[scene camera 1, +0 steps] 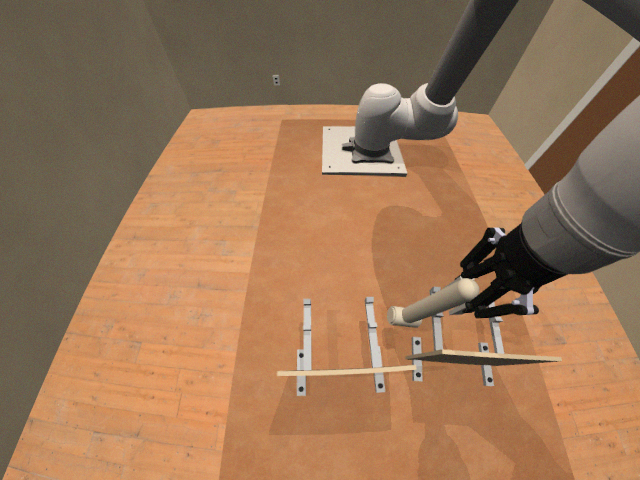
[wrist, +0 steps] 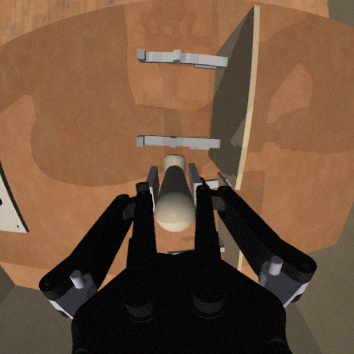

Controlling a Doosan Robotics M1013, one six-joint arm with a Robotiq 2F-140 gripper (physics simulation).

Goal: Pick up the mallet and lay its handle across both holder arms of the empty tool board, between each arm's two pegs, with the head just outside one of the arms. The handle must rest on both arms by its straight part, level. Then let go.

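Places are measured from the arm's base along level axes (x up, y right, z ahead), in metres.
Pixels of known places: gripper, fingertip midpoint: [scene camera 1: 452,301] [wrist: 173,173]; arm's base, origin of the base link: [scene camera 1: 370,150].
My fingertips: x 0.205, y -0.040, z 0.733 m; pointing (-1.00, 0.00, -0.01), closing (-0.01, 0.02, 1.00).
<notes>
Ahead of a thing's pixels: the offset from my fingertips to its top centre. "*": to the spot under its first point. Level surfaces: height alone.
The pale wooden mallet {dx +0.090, dy +0.031, dz -0.001 m} [scene camera 1: 433,304] [wrist: 174,186] is in my gripper [scene camera 1: 463,294] [wrist: 173,173], which is shut on its handle near the rounded butt end. The handle slopes steeply, butt high towards the cameras and head {* dx -0.111, dy +0.064, dz +0.004 m} [scene camera 1: 404,316] [wrist: 174,161] low, pointing left in the scene view. The mallet is in the air. The right tool board {* dx -0.011, dy -0.137, dz +0.116 m} [scene camera 1: 527,357] has a left holder arm [scene camera 1: 437,333] and a right holder arm [scene camera 1: 496,335], with no tool seen on them; the mallet and fingers partly hide these arms. In the scene view, the head is left of its left arm.
The left tool board [scene camera 1: 336,372] [wrist: 255,60] also has two bare arms [scene camera 1: 307,328] [scene camera 1: 373,335] [wrist: 182,58] [wrist: 179,142], close to the mallet head. Both boards stand upright on feet on the brown mat {dx -0.219 m} [scene camera 1: 310,206]. The robot's base plate [scene camera 1: 336,162] is at the back.
</notes>
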